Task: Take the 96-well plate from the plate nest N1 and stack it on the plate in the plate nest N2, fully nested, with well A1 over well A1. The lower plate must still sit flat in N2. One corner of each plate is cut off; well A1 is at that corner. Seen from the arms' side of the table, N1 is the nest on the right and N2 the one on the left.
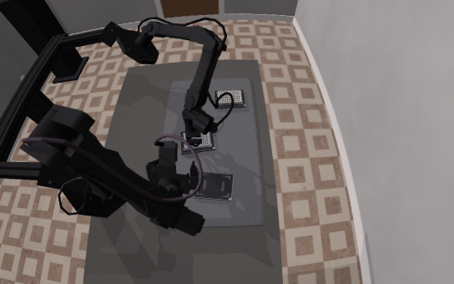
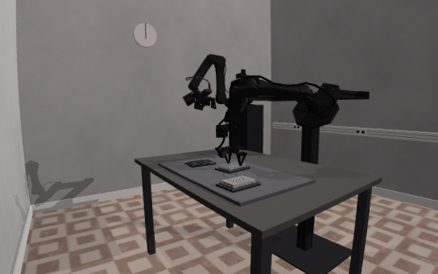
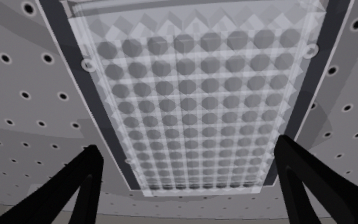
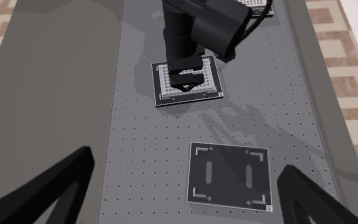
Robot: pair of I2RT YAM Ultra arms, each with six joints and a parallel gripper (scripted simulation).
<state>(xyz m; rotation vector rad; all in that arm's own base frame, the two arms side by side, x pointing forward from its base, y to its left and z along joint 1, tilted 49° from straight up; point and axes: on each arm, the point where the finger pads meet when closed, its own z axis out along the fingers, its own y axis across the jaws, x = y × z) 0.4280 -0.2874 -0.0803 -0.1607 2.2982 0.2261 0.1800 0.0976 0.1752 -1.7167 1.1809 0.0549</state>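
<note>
Right now my left hand is 1 cm short of the clear 96-well plate, 1 cm to the left of it and 2 cm above it. From my left hand the other things lie so: black plate nest: 1 cm ahead, 1 cm to the right, 3 cm below.
</note>
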